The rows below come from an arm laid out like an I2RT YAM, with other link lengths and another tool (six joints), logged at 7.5 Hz.
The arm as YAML. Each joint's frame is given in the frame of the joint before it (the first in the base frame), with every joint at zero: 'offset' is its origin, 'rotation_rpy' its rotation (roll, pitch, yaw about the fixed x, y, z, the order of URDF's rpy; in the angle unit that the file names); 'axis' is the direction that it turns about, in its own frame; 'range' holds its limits. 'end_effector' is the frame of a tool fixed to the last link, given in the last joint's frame.
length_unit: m
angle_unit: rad
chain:
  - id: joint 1
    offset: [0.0, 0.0, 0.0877]
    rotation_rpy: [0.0, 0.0, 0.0]
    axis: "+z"
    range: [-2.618, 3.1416]
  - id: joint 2
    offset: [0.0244, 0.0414, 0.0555]
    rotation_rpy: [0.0, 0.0, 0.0]
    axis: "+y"
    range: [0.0, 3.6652]
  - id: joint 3
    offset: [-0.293, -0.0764, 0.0]
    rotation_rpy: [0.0, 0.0, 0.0]
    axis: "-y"
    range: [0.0, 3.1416]
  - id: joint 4
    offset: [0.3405, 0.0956, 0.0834]
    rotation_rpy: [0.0, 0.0, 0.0]
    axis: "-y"
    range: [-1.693, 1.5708]
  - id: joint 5
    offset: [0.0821, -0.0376, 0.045]
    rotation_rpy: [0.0, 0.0, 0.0]
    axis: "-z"
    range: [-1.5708, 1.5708]
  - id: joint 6
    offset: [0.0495, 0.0, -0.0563]
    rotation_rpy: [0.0, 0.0, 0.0]
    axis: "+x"
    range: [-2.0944, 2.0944]
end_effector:
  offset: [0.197, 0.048, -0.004]
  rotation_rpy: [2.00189, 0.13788, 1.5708]
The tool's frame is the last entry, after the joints.
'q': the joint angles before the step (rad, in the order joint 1, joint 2, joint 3, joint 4, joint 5, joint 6). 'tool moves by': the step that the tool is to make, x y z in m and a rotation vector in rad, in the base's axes. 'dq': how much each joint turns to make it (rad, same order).
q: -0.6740, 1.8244, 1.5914, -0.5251, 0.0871, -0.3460
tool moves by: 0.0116, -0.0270, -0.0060, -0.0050, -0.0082, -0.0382
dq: -0.0146, 0.0807, 0.0773, 0.0113, 0.0163, 0.0172
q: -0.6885, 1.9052, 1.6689, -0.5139, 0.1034, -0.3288
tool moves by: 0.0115, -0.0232, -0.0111, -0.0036, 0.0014, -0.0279
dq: -0.0095, 0.0835, 0.0771, 0.0066, 0.0160, 0.0099
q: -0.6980, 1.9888, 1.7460, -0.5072, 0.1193, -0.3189
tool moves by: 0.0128, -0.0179, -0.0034, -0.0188, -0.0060, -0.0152
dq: -0.0017, 0.0644, 0.0678, 0.0131, 0.0171, 0.0014
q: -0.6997, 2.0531, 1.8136, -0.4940, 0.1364, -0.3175
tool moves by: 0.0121, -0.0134, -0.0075, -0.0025, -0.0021, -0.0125
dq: -0.0003, 0.0669, 0.0712, -0.0022, 0.0094, 0.0078
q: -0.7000, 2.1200, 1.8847, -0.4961, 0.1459, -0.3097
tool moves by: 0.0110, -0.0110, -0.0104, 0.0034, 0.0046, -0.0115
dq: 0.0012, 0.0693, 0.0755, -0.0131, 0.0097, 0.0084
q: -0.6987, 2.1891, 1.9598, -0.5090, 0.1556, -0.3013
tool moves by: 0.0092, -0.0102, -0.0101, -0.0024, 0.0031, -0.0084
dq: 0.0004, 0.0592, 0.0608, -0.0030, 0.0091, 0.0032
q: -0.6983, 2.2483, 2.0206, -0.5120, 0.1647, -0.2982
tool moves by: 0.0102, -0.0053, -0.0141, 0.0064, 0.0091, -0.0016
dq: 0.0047, 0.0635, 0.0650, -0.0132, 0.0053, 0.0037
